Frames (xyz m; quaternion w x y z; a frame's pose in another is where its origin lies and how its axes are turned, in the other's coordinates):
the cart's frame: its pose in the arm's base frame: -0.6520 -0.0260 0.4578 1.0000 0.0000 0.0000 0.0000
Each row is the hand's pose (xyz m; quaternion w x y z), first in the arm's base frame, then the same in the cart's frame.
Working: the arm's base frame: its pose in the cart's frame: 0.6520 0.0260 -0.4578 1.0000 0.0000 0.0000 0.0000

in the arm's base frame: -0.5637 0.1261 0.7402 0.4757 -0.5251 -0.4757 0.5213
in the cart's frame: 0.0883 0.1521 0.2824 0.4757 -0.5251 -0.4757 0.5213
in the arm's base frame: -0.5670 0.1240 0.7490 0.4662 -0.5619 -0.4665 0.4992
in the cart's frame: 0.0850 0.1500 0.2912 0.4662 -0.5619 -0.4665 0.4992
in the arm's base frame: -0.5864 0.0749 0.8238 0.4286 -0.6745 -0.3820 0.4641
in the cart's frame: 0.0656 0.1009 0.3660 0.4286 -0.6745 -0.3820 0.4641
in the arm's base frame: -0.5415 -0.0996 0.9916 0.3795 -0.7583 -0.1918 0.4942
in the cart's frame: 0.1105 -0.0736 0.5338 0.3795 -0.7583 -0.1918 0.4942
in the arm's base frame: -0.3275 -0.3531 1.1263 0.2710 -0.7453 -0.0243 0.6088
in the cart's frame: 0.3245 -0.3271 0.6685 0.2710 -0.7452 -0.0243 0.6088
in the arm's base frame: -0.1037 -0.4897 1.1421 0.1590 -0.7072 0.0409 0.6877
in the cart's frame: 0.5483 -0.4637 0.6843 0.1590 -0.7072 0.0409 0.6877
